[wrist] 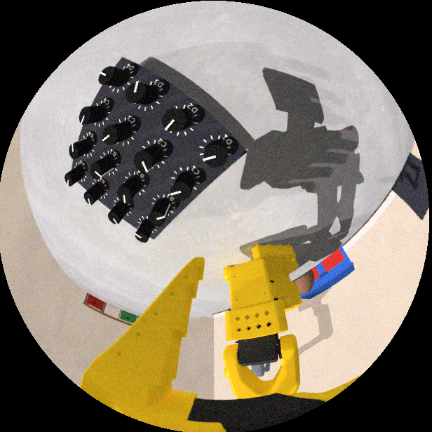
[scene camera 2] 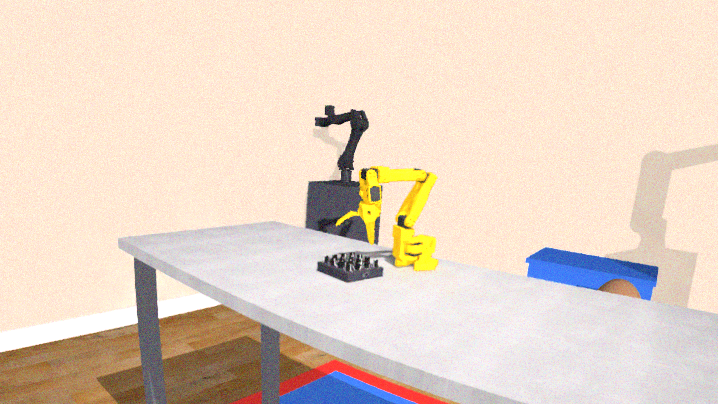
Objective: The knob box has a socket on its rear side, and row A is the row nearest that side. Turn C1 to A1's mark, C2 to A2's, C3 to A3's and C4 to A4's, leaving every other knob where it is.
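Pixels of known places: end effector, tool point: (scene camera 2: 371, 242); arm's base, origin of the base link: (scene camera 2: 411, 266).
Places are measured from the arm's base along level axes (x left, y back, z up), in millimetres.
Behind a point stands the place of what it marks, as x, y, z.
The knob box (scene camera 2: 347, 276) {-16, -236, 16} (wrist: 154, 116) sits on the table. In the wrist view, knobs C1 (wrist: 183, 184), C2 (wrist: 150, 158), C3 (wrist: 118, 132) and C4 (wrist: 93, 114) form a row beside the D row. C1's white line points left and slightly down, C2's down, C3's lower left, C4's down. A1 (wrist: 145, 229), A2 (wrist: 120, 212), A3 (wrist: 95, 191) and A4 (wrist: 75, 175) stand at the lower edge; their scale marks are mostly hidden. My gripper (scene camera 2: 354, 233) is open, above and behind the box. Its fixed jaw (wrist: 150, 335) touches no knob.
My yellow arm base (scene camera 2: 415, 251) {15, -12, 44} (wrist: 257, 300) stands on the grey table (scene camera 2: 451, 311) {233, -229, 0} (wrist: 220, 200) near the box. A black arm (scene camera 2: 355, 135) stands on a dark cabinet (scene camera 2: 321, 200) behind the table. A blue bench (scene camera 2: 592, 263) is at the right.
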